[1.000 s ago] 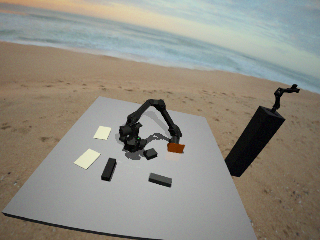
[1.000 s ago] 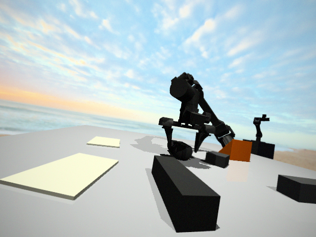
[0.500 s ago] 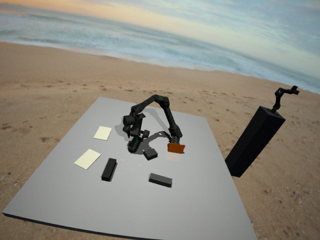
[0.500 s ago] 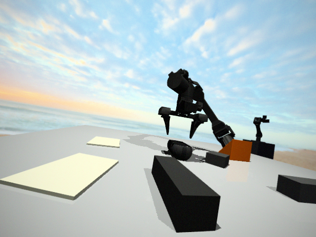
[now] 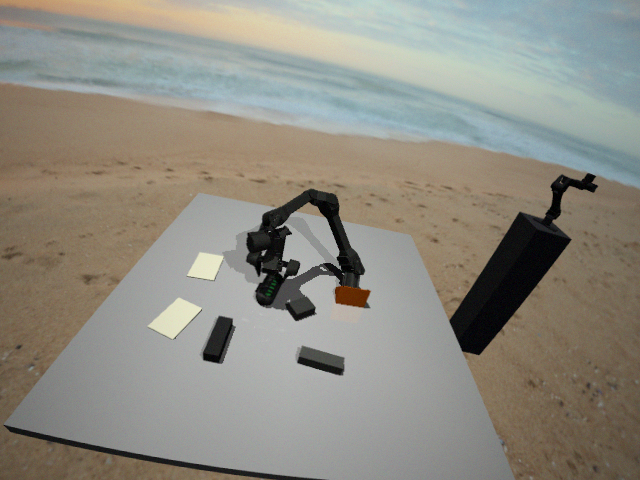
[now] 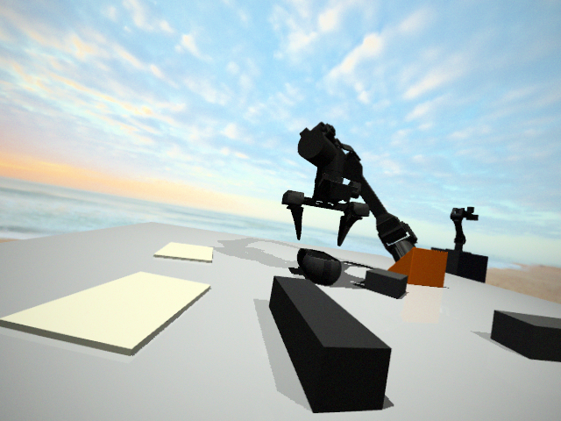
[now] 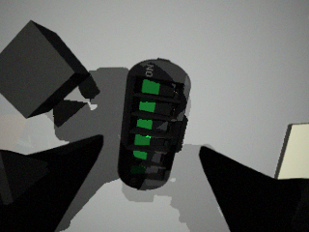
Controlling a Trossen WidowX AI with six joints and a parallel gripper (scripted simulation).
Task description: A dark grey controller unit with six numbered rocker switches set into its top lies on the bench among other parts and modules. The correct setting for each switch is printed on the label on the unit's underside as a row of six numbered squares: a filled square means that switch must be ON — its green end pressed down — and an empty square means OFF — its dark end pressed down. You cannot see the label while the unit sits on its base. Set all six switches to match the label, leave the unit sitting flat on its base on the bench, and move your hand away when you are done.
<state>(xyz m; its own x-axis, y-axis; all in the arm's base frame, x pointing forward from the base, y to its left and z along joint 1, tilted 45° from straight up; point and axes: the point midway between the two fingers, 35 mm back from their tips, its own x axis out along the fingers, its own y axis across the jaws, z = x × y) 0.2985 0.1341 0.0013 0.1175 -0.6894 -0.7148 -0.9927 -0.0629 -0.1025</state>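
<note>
My gripper tip is 14 cm past the small dark block, 5 cm to the right of it and 5 cm above it. Also, from my gripper tip: long black block 27 cm to the left, 9 cm ahead, 5 cm below; grey block 25 cm to the left, 24 cm behind, 5 cm below.
</note>
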